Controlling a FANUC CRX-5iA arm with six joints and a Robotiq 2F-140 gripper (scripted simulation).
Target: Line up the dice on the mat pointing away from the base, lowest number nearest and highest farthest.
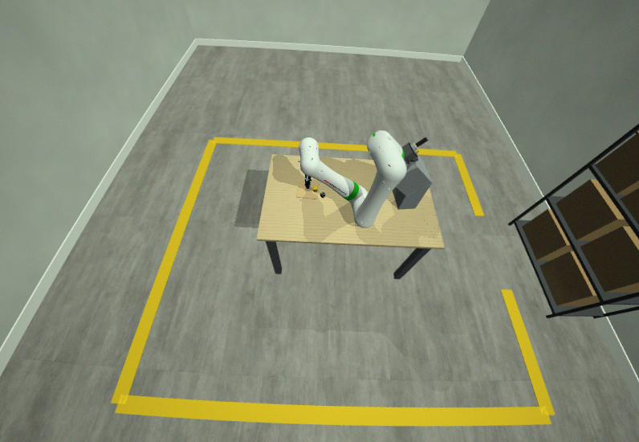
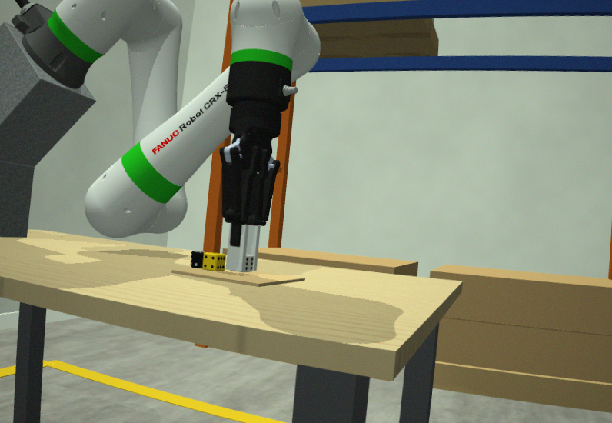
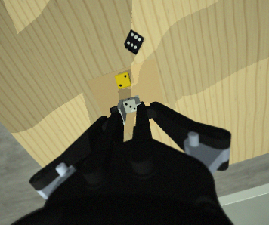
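Now: the white die 2 cm below my hand. Round my hand: black die: 9 cm behind, 6 cm to the left, 3 cm below; then tan mat: 4 cm below; then yellow die: 5 cm behind, 3 cm below, 1 cm to the left.
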